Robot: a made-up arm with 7 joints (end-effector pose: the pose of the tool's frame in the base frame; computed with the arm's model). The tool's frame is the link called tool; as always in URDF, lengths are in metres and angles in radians. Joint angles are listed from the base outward.
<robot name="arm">
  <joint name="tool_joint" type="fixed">
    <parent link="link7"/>
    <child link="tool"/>
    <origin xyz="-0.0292 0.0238 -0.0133" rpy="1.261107 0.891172 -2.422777"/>
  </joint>
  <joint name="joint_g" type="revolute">
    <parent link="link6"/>
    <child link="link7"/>
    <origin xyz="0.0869 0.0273 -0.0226"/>
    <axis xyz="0 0 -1"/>
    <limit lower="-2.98" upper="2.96"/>
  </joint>
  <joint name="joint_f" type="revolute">
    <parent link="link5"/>
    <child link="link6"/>
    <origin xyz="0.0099 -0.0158 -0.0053"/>
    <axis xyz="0 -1 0"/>
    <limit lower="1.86" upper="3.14"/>
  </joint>
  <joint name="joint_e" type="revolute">
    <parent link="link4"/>
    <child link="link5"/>
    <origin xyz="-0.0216 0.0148 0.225"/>
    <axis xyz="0 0 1"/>
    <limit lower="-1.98" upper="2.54"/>
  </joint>
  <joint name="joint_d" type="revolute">
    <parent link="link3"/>
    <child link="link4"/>
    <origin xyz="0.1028 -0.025 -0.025"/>
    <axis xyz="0 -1 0"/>
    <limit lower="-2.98" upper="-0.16"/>
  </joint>
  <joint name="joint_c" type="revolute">
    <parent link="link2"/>
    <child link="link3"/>
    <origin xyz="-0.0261 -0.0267 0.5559"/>
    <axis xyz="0 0 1"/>
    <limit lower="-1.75" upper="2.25"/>
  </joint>
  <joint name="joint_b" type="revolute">
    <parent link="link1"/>
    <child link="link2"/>
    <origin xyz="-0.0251 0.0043 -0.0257"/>
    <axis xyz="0 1 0"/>
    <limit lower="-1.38" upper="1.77"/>
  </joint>
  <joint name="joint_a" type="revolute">
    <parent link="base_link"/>
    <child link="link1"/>
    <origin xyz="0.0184 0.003 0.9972"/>
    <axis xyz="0 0 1"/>
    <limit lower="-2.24" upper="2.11"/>
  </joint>
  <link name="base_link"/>
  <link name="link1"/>
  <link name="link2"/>
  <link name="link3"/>
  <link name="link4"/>
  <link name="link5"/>
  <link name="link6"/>
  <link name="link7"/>
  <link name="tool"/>
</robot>
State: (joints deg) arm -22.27 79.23 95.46 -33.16 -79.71 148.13 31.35
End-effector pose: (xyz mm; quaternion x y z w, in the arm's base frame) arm 769.0 -34.3 1196.8 -0.7421 0.1839 0.4630 0.4484
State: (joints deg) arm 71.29 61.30 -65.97 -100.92 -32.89 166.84 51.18
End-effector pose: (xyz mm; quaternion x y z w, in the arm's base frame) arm 514.3 395.2 1058.0 0.7869 -0.5213 -0.2908 0.1563
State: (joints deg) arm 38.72 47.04 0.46 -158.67 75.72 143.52 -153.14
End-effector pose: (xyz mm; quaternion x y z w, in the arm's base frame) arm 300.4 119.1 992.9 0.4247 0.4705 -0.6289 0.4503
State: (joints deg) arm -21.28 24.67 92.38 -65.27 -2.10 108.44 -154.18
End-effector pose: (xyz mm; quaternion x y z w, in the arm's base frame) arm 387.1 262.1 1591.8 0.4874 0.4589 0.4725 0.5732
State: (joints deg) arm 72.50 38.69 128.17 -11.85 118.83 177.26 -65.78
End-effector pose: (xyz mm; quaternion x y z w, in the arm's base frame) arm 13.3 418.0 1638.6 0.4120 -0.4297 0.7453 0.3003
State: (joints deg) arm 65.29 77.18 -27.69 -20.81 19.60 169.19 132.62
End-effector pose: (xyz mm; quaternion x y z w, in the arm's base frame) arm 431.2 691.0 1123.9 -0.1762 0.0208 0.7356 0.6538
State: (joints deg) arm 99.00 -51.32 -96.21 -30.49 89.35 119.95 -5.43
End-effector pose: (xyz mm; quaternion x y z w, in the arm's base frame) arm 345.1 -634.7 1439.6 -0.4908 -0.5193 0.1912 0.6729
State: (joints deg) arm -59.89 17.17 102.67 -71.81 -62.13 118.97 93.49
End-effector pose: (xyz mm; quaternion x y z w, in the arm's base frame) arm 367.1 172.3 1613.3 -0.6372 0.3321 0.4015 0.5679
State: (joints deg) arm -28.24 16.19 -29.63 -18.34 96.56 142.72 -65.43
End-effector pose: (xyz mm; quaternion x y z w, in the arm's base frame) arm 232.4 -256.3 1708.9 -0.9404 0.2239 -0.1791 0.1827
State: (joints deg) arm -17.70 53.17 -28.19 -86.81 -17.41 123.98 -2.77
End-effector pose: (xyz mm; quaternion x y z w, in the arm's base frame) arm 543.1 -362.6 1040.7 0.2302 -0.6318 -0.7363 0.0751
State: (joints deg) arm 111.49 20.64 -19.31 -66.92 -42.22 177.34 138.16
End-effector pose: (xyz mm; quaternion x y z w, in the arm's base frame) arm -115.5 485.6 1545.8 -0.3707 -0.3000 0.8099 0.3415
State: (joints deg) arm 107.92 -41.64 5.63 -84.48 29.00 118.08 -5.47
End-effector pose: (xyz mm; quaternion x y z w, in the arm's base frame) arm 24.8 -149.5 1642.0 0.5853 0.6880 -0.3952 0.1671
